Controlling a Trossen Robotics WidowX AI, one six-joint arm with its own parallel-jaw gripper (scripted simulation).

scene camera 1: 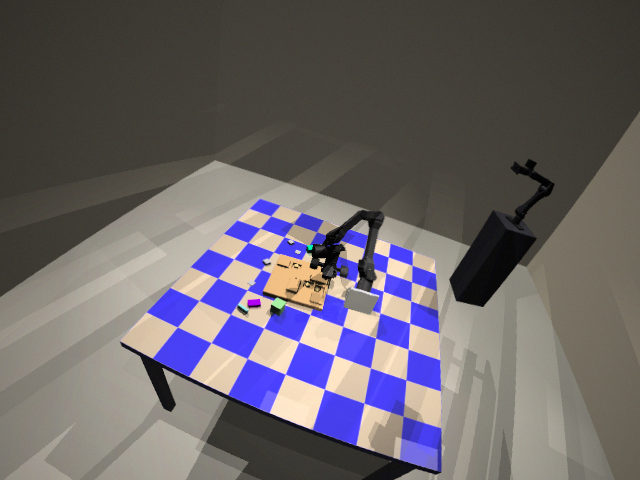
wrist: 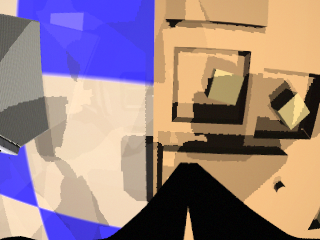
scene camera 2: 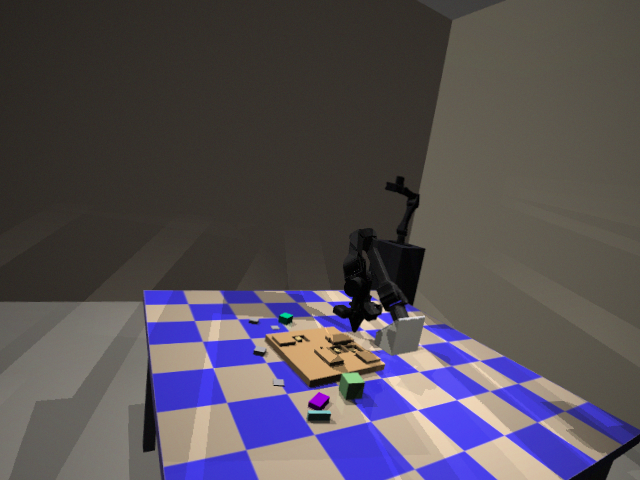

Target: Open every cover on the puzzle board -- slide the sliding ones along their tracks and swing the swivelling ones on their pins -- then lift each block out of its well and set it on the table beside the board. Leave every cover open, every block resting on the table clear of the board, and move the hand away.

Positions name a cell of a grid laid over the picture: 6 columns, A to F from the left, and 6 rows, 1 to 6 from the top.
Scene:
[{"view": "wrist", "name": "my gripper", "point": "D5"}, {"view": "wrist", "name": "tan puzzle board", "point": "F2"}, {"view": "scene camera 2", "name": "my gripper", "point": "D5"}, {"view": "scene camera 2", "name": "tan puzzle board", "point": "C5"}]

